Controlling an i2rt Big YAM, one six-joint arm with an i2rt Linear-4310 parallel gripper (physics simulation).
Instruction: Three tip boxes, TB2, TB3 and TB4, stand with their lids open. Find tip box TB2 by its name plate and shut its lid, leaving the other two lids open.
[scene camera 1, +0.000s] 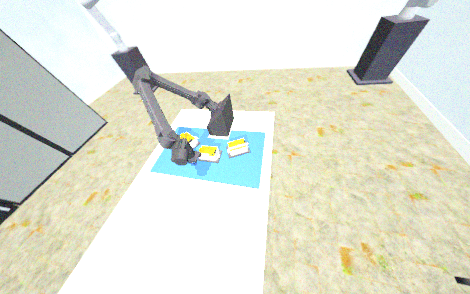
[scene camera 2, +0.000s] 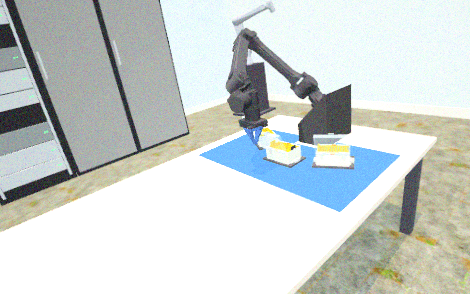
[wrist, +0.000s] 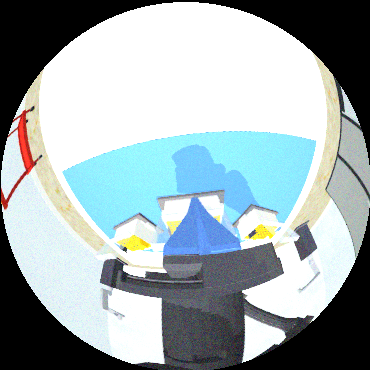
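Seen in the pictures: gripper, fingertip midpoint: (scene camera 1: 196, 164) (scene camera 2: 255, 144) (wrist: 193, 201); arm's base, link origin: (scene camera 1: 216, 109) (scene camera 2: 323, 106).
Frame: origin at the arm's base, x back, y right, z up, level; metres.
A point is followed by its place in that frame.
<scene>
Three white tip boxes with yellow tips stand on the blue mat (scene camera 1: 240, 172) @[x -0.456, y -0.225, z -0.142 m] (scene camera 2: 330, 190) @[x -0.465, y -0.271, z -0.142 m] (wrist: 280, 155) @[x -0.452, y 0.246, z -0.142 m]. The middle box (scene camera 1: 209, 154) @[x -0.414, y -0.042, z -0.010 m] (scene camera 2: 283, 154) @[x -0.405, y -0.043, z -0.077 m] (wrist: 172, 207) @[x -0.385, y -0.028, z -0.111 m] is closest to my fingers. Another box (scene camera 1: 238, 149) @[x -0.348, y -0.210, z -0.040 m] (scene camera 2: 333, 159) @[x -0.315, y -0.206, z -0.107 m] (wrist: 137, 225) @[x -0.332, y -0.144, z -0.112 m] stands at the right in the scene views, its clear lid raised behind it. The third box (scene camera 1: 188, 139) (scene camera 2: 269, 138) (wrist: 256, 217) stands at the left, partly hidden by the arm. The name plates cannot be read, so I cannot tell which is TB2. My gripper (scene camera 2: 259, 145) @[x -0.482, y 0.027, z -0.021 m] (wrist: 193, 201) @[x -0.482, y 0.027, z -0.021 m] is shut and empty, low beside the middle box.
The dark angled block (scene camera 1: 221, 120) @[x -0.152, y -0.074, z 0.026 m] (scene camera 2: 332, 115) @[x -0.104, y -0.097, z -0.006 m] at the arm's base stands behind the boxes. The mat lies on a white table (scene camera 1: 200, 225) @[x -0.778, y -0.046, z -0.145 m] (scene camera 2: 150, 225) @[x -0.934, y 0.103, z -0.145 m]. A grey cabinet (scene camera 1: 45, 100) (scene camera 2: 75, 75) stands at the left, beyond the table.
</scene>
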